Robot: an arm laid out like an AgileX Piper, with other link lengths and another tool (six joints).
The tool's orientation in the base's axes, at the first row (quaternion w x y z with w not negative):
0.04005, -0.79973, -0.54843, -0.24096
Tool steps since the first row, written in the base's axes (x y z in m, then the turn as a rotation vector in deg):
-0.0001, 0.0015, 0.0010, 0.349, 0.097, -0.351
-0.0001, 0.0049, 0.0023, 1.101, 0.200, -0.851
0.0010, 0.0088, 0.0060, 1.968, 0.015, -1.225
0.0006, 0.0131, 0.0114, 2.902, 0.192, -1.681
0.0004, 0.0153, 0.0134, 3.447, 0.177, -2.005
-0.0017, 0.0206, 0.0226, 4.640, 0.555, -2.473
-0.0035, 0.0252, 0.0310, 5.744, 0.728, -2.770
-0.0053, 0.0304, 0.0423, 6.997, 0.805, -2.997
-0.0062, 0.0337, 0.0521, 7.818, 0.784, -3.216
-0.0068, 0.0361, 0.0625, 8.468, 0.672, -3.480
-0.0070, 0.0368, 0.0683, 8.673, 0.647, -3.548
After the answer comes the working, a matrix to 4 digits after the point.
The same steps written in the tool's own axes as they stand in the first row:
0.0017, -0.0005, -0.0004, 0.031, 0.204, 0.460
0.0052, -0.0016, -0.0005, 0.117, 0.738, 1.191
0.0104, -0.0014, -0.0021, 0.043, 1.513, 1.756
0.0163, -0.0024, -0.0055, 0.262, 2.189, 2.534
0.0190, -0.0030, -0.0066, 0.264, 2.619, 3.001
0.0269, -0.0051, -0.0137, 0.724, 3.445, 3.945
0.0339, -0.0069, -0.0202, 1.057, 4.307, 4.640
0.0427, -0.0083, -0.0291, 1.379, 5.354, 5.293
0.0495, -0.0084, -0.0369, 1.499, 6.055, 5.759
0.0559, -0.0078, -0.0455, 1.473, 6.629, 6.177
0.0589, -0.0071, -0.0505, 1.480, 6.809, 6.299

The tool's axes in the first row as the columns of a matrix, in the base's axes (rounded; the answer above uses it unrounded):
0.2823, 0.8965, 0.3415
0.8579, -0.3952, 0.3284
0.4293, 0.2002, -0.8807

